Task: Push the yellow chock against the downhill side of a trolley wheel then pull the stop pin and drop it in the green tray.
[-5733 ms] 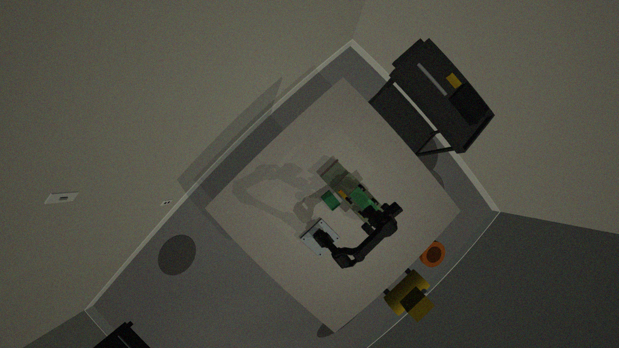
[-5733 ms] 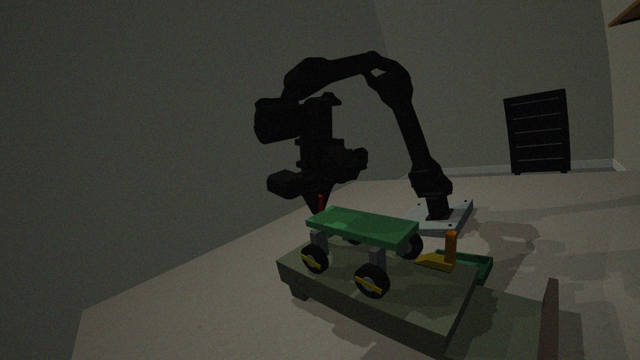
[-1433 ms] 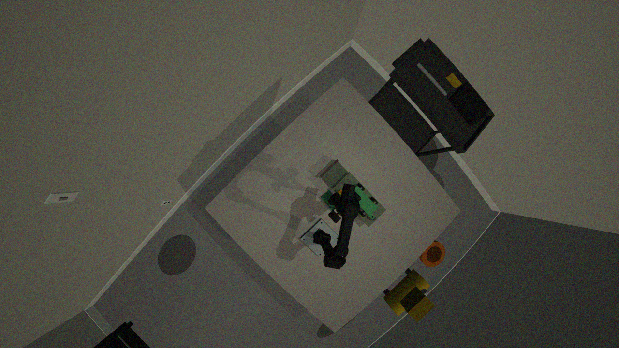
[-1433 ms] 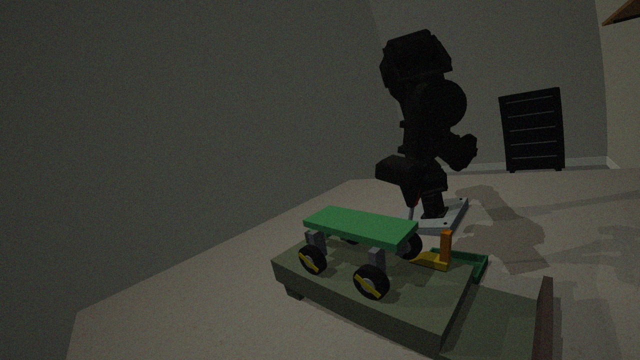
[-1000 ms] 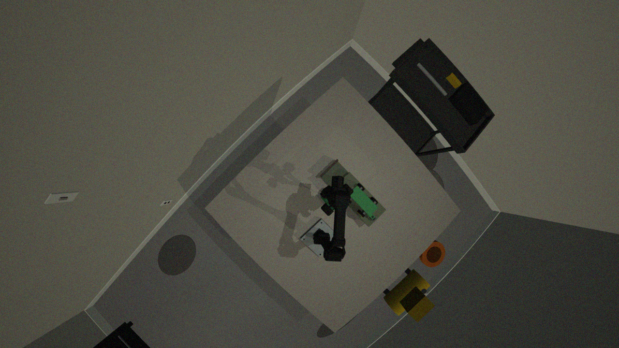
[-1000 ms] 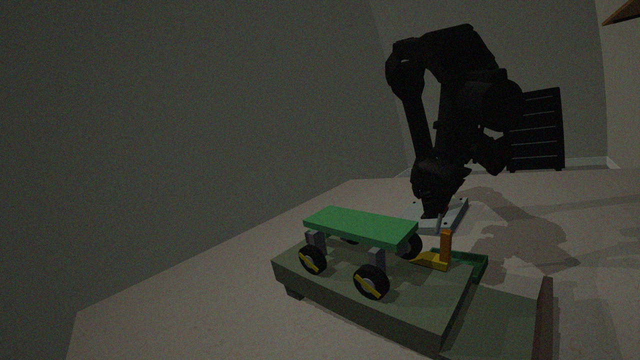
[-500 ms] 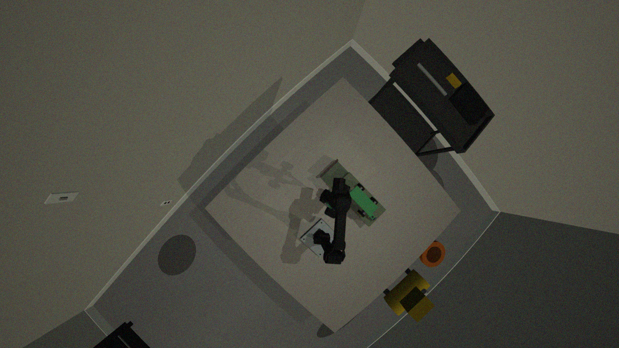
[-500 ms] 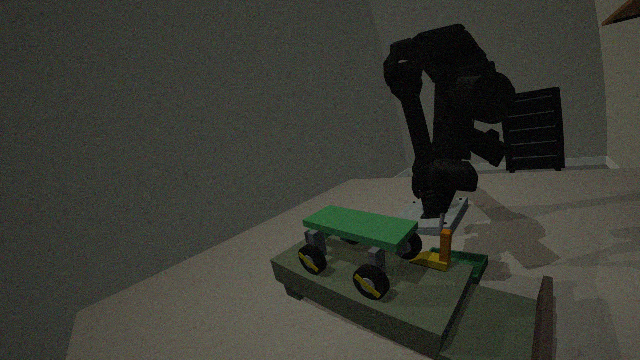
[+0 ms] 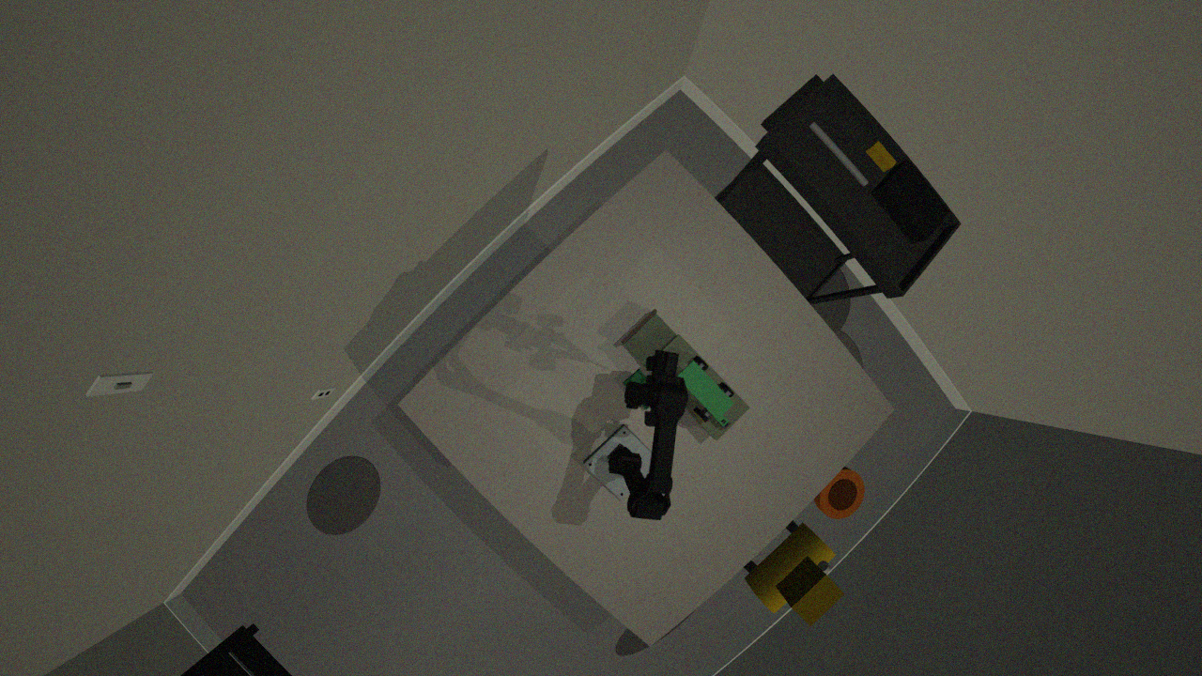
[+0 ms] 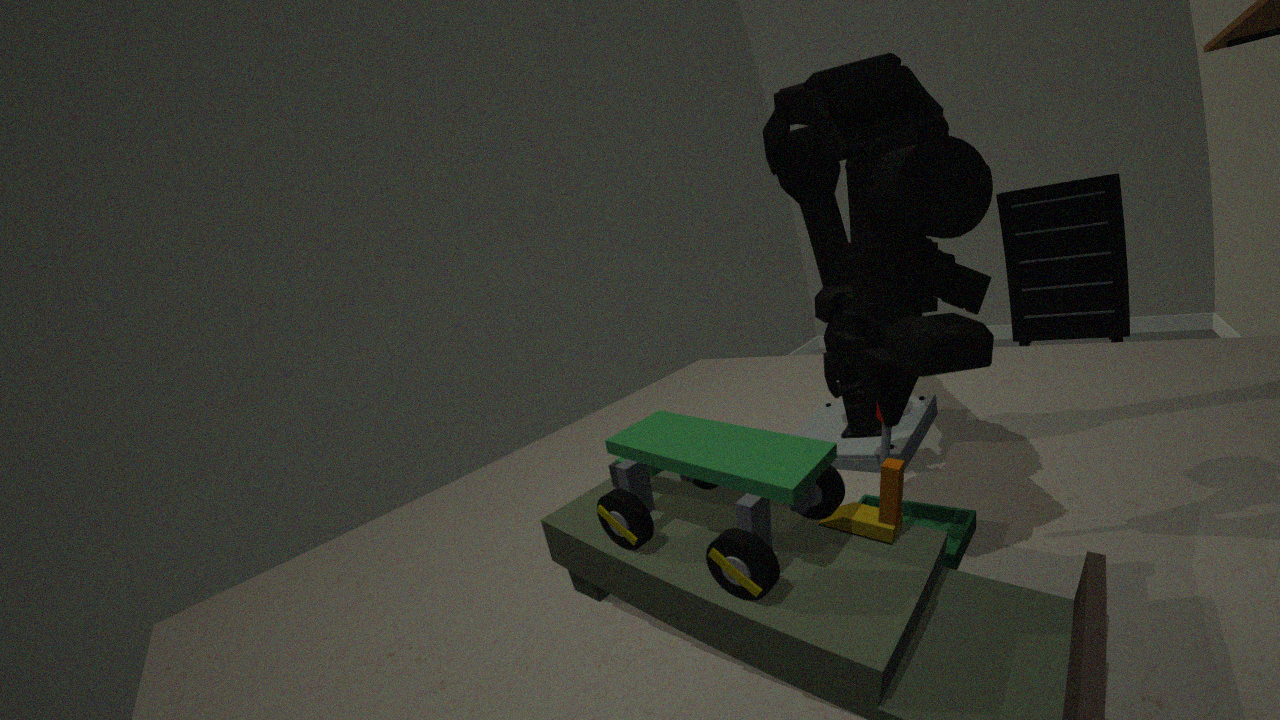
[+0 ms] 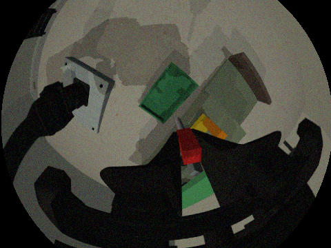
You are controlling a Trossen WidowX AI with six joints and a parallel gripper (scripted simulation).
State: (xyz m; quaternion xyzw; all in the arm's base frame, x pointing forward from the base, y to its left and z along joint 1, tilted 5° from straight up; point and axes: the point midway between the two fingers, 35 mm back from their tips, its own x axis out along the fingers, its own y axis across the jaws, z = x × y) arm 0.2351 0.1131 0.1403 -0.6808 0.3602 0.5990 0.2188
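Right now my gripper tip is 30 mm past the green tray and 140 mm above it. From my gripper tip the other things lie so: trolley 100 mm ahead, 110 mm to the right, 20 mm below; then yellow chock 50 mm ahead, 10 mm to the right, 50 mm below; then red-headed stop pin right at my gripper tip.
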